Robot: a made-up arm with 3 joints. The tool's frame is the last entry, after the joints. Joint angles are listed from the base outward. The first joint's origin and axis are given. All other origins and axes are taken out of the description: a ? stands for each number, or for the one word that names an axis. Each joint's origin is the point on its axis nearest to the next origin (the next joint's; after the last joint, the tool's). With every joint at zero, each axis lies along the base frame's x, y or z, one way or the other. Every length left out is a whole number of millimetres.
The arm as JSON. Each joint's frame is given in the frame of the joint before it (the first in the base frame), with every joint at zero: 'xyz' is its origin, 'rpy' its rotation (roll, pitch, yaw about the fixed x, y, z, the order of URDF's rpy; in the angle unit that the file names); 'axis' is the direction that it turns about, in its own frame. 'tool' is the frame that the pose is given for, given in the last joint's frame.
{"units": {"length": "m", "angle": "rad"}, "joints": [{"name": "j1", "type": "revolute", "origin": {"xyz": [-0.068, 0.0, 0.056], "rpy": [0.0, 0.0, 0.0]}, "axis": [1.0, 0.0, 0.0]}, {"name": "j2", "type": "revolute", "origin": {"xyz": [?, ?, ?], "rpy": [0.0, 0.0, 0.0]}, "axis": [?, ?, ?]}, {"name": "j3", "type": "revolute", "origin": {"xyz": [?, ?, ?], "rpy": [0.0, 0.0, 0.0]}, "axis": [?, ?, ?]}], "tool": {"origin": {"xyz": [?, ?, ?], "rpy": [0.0, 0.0, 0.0]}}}
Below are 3 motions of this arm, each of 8 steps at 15 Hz.
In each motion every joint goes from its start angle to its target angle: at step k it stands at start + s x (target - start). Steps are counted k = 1, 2, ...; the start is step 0. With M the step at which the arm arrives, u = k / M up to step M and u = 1 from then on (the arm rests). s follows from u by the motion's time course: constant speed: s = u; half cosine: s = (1 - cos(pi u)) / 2; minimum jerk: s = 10 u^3 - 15 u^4 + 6 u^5.
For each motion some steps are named. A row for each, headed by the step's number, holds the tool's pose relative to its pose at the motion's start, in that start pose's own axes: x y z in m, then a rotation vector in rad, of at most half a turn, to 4 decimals.
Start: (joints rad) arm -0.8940 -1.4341 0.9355
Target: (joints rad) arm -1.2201 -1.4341 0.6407
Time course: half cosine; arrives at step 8
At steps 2, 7, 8:
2: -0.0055 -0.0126 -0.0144 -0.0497 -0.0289 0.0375
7: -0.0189 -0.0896 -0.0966 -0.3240 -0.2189 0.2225
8: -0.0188 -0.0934 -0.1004 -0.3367 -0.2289 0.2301

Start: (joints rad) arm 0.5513 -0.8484 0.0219
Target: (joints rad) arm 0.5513 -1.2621 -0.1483
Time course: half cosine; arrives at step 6
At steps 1, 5, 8:
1: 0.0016 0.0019 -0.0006 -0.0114 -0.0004 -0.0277
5: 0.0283 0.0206 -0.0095 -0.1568 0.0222 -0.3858
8: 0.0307 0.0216 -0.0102 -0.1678 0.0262 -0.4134

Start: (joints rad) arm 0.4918 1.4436 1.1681
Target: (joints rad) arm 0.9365 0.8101 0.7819
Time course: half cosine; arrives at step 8
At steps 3, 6, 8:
3: -0.0219 0.0463 0.0029 -0.0880 -0.2346 0.0329
6: -0.0623 0.1211 0.0083 -0.1695 -0.6410 0.0116
8: -0.0737 0.1400 0.0109 -0.1740 -0.7444 -0.0116

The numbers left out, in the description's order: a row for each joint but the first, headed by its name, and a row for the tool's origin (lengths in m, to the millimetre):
j2: xyz 0.0 0.354 0.048, axis 0.0 0.0 1.0
j3: xyz -0.046 0.005 0.0, axis 1.0 0.0 0.0
tool: xyz 0.0 0.054 0.056

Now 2 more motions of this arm.
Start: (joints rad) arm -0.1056 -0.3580 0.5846
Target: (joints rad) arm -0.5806 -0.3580 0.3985
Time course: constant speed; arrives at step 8
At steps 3, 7, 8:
3: -0.0055 -0.0235 -0.0717 -0.2366 -0.0533 0.0326
7: -0.0052 -0.0747 -0.1603 -0.5518 -0.1284 0.0707
8: -0.0038 -0.0908 -0.1806 -0.6305 -0.1480 0.0792

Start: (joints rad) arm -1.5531 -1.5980 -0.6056
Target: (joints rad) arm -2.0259 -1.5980 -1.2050
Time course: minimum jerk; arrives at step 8
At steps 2, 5, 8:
2: -0.0024 0.0144 -0.0195 -0.0607 -0.0393 -0.0291
5: 0.0131 0.0959 -0.1390 -0.4208 -0.2347 -0.2530
8: 0.0356 0.1272 -0.1902 -0.5752 -0.2960 -0.3771

